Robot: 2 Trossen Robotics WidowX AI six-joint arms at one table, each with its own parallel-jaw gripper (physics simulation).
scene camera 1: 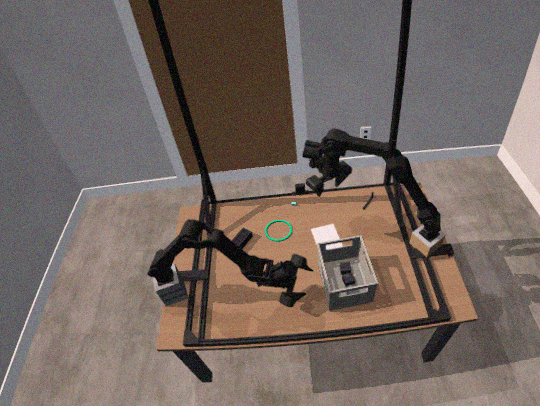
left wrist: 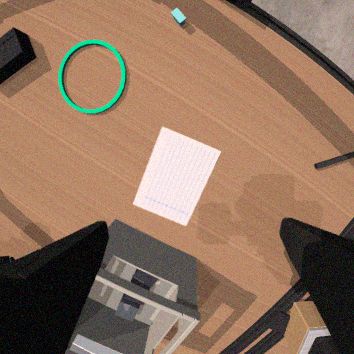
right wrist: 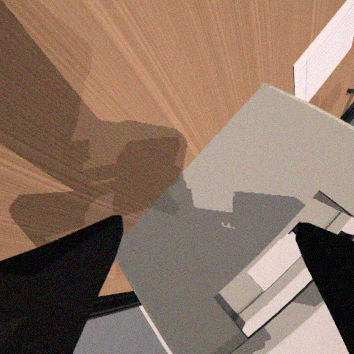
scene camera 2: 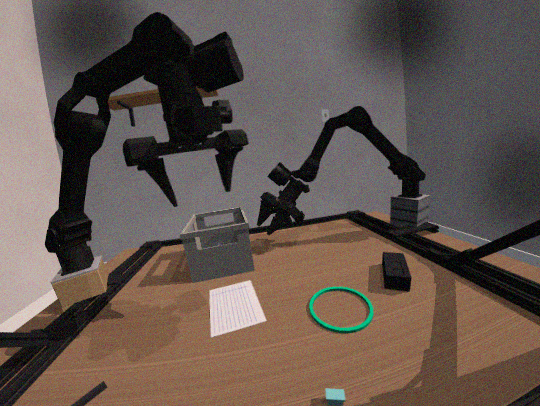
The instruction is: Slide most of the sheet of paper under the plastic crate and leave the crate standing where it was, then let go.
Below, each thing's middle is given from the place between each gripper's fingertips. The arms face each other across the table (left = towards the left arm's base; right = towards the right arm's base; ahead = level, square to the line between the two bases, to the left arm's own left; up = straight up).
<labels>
I see my left gripper 240 mm above the white lined sheet of paper (scene camera 2: pixel 234 307), 40 mm short of it and 10 mm to the left of it. Also, from my left hand: grey plastic crate (scene camera 2: pixel 205 262): 270 mm ahead, 170 mm below, 10 mm to the left.
Now: the grey plastic crate 14 cm to the left of my right hand and 1 cm behind it. The rest, counted from my right hand: white lined sheet of paper: 24 cm behind, 12 cm to the left, 7 cm below.
</labels>
